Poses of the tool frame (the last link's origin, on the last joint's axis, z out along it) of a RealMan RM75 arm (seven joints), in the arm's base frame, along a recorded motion.
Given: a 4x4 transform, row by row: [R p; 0 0 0 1], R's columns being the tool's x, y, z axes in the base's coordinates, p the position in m. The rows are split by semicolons.
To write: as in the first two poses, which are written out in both.
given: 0.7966 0.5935 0.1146 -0.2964; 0.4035 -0.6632 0.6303 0.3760; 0.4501 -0.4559 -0.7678 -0.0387; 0 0 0 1
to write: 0.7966 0.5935 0.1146 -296.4; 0.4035 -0.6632 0.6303 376.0; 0.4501 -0.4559 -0.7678 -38.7; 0 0 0 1
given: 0.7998 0.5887 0.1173 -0.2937; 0.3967 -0.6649 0.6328 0.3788; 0.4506 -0.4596 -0.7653 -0.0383; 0 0 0 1
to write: 0.7998 0.5887 0.1173 -293.7; 0.3967 -0.6649 0.6328 378.8; 0.4506 -0.4596 -0.7653 -38.3; 0 0 0 1
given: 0.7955 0.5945 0.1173 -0.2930; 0.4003 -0.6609 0.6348 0.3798; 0.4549 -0.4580 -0.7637 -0.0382; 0 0 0 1
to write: 0.7955 0.5945 0.1173 -293.0; 0.4003 -0.6609 0.6348 379.8; 0.4549 -0.4580 -0.7637 -38.2; 0 0 0 1
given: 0.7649 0.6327 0.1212 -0.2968; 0.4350 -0.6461 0.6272 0.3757; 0.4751 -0.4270 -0.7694 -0.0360; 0 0 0 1
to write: 0.7649 0.6327 0.1212 -296.8; 0.4350 -0.6461 0.6272 375.7; 0.4751 -0.4270 -0.7694 -36.0; 0 0 0 1
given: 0.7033 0.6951 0.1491 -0.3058; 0.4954 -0.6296 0.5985 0.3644; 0.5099 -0.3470 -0.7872 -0.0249; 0 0 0 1
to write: 0.7033 0.6951 0.1491 -305.8; 0.4954 -0.6296 0.5985 364.4; 0.5099 -0.3470 -0.7872 -24.9; 0 0 0 1
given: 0.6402 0.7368 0.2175 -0.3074; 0.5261 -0.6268 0.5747 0.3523; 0.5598 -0.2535 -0.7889 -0.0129; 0 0 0 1
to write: 0.6402 0.7368 0.2175 -307.4; 0.5261 -0.6268 0.5747 352.3; 0.5598 -0.2535 -0.7889 -12.9; 0 0 0 1
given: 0.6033 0.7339 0.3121 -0.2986; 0.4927 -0.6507 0.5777 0.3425; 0.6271 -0.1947 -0.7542 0.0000; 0 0 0 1
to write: 0.6033 0.7339 0.3121 -298.6; 0.4927 -0.6507 0.5777 342.5; 0.6271 -0.1947 -0.7542 0.0; 0 0 0 1
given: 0.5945 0.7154 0.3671 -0.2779; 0.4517 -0.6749 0.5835 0.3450; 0.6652 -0.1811 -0.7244 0.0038; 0 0 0 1
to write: 0.5945 0.7154 0.3671 -277.9; 0.4517 -0.6749 0.5835 345.0; 0.6652 -0.1811 -0.7244 3.8; 0 0 0 1
